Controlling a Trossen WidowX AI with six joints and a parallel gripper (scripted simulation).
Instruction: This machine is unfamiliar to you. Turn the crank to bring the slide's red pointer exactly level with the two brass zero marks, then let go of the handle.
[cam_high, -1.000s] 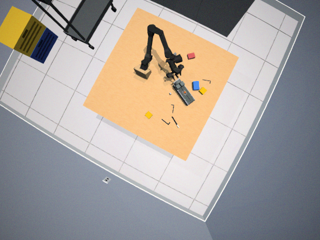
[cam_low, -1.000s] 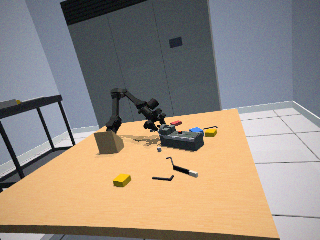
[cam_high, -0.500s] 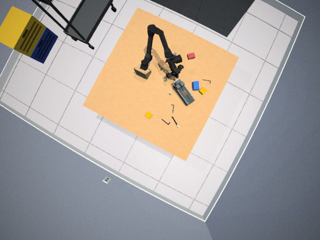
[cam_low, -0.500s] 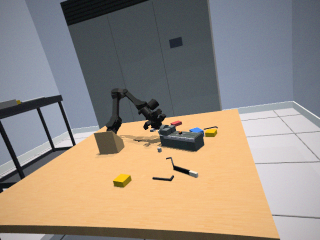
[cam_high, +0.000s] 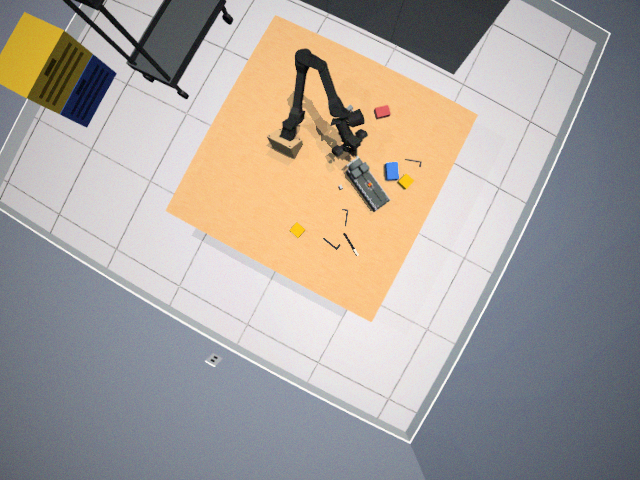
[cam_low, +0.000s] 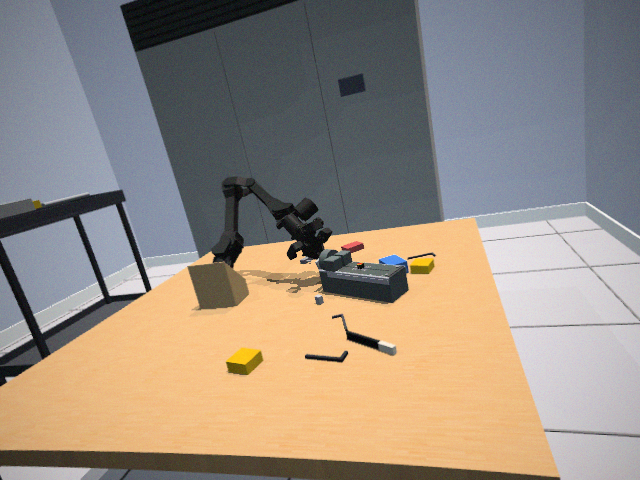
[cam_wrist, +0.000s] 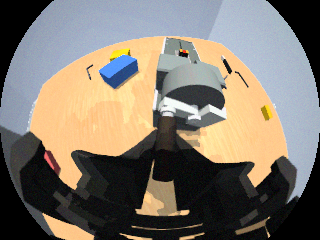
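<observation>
The red pointer is 13 cm ahead of my gripper tip, 11 cm to the right of it and 1 cm above it. Round my gripper tip: small grey cube: 1 cm behind, 16 cm to the right, 6 cm below; blue block: 21 cm ahead, 2 cm to the left, 6 cm below; dark crank handle: 2 cm behind, 1 cm to the left, 2 cm above.
</observation>
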